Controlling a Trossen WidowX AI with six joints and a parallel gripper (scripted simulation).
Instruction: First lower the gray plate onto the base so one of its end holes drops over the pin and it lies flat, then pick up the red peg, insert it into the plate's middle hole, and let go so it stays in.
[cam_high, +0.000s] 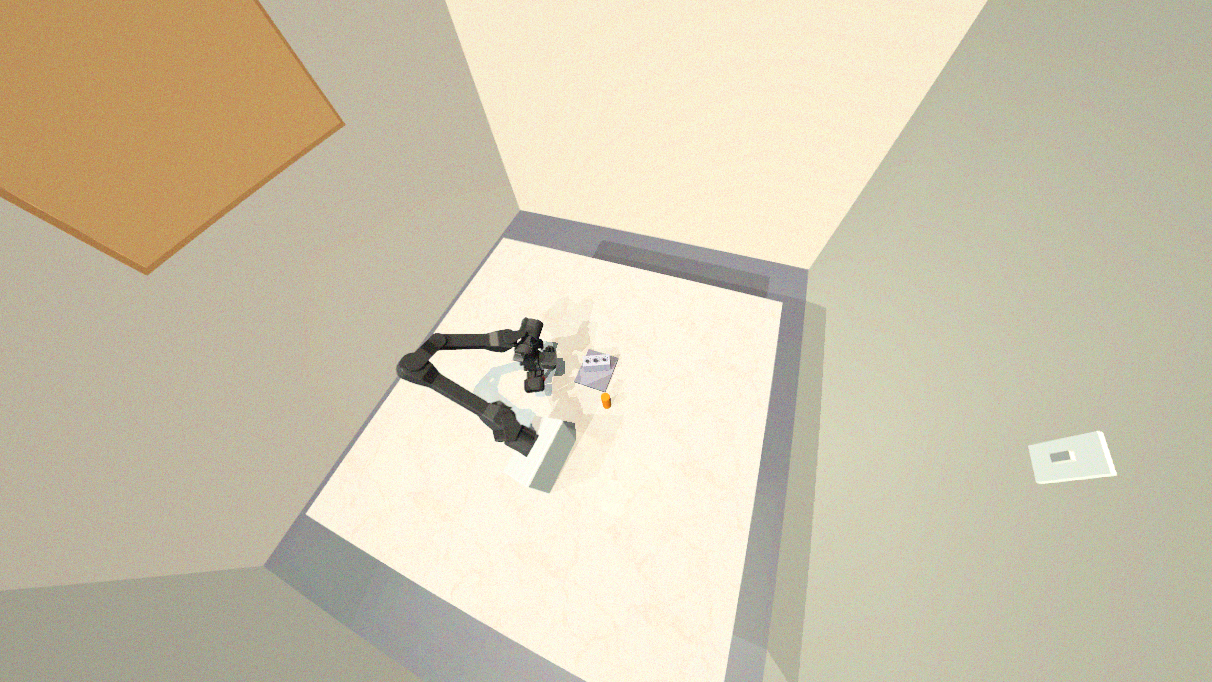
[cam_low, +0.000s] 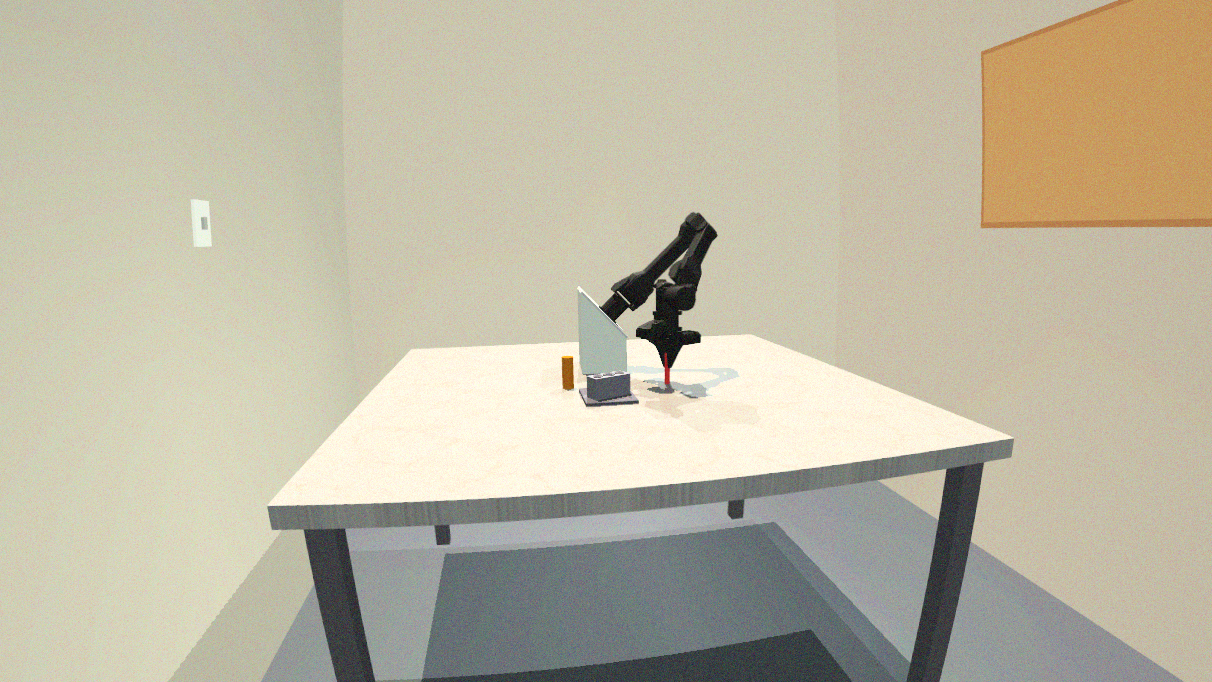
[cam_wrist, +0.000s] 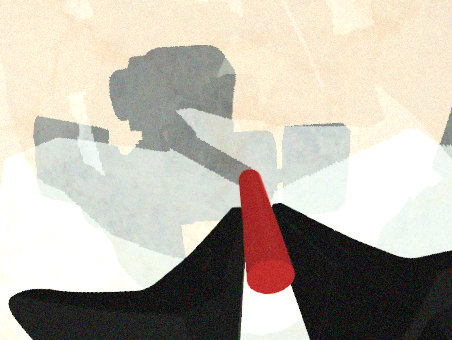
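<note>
Right now the gray plate is 13 cm ahead of my gripper tip and 16 cm to the right of it. Round my gripper tip: red peg (right at my gripper tip); then orange cylinder (2 cm ahead, 26 cm to the right); then base (11 cm ahead, 15 cm to the right, 3 cm below).
</note>
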